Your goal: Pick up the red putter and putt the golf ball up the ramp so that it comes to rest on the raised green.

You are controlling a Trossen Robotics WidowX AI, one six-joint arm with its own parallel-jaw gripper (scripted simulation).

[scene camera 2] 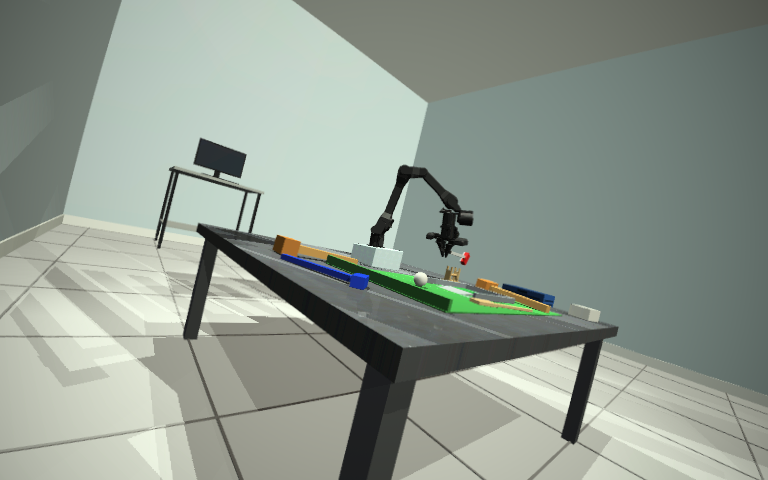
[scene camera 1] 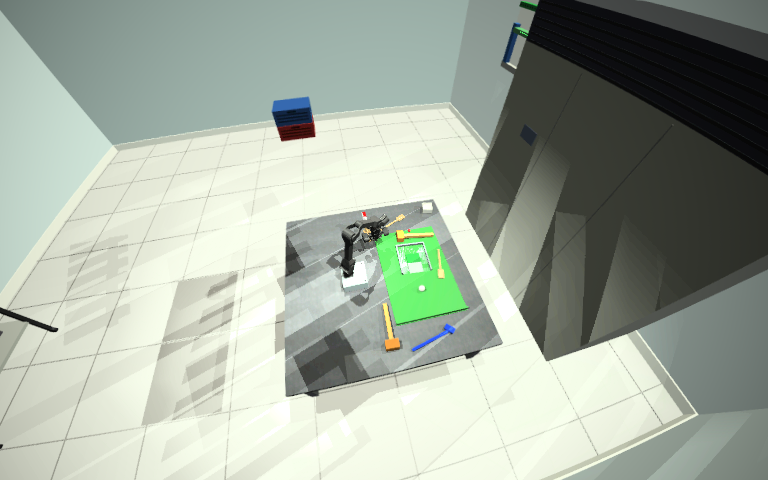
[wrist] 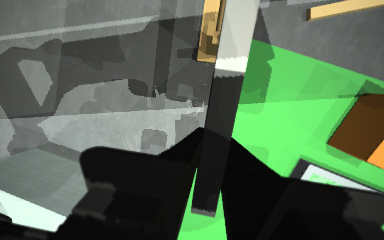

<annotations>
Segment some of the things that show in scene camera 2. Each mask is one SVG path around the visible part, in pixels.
A blue putter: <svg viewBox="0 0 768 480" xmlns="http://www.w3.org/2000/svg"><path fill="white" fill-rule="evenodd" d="M281 255L281 259L350 282L349 287L364 290L368 285L369 275L360 273L350 275L287 254Z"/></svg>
An orange mallet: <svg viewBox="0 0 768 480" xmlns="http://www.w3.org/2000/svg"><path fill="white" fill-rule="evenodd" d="M273 250L279 254L287 254L293 257L297 257L297 253L327 260L327 256L332 255L356 265L358 263L357 259L302 246L300 241L277 235Z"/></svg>
</annotations>
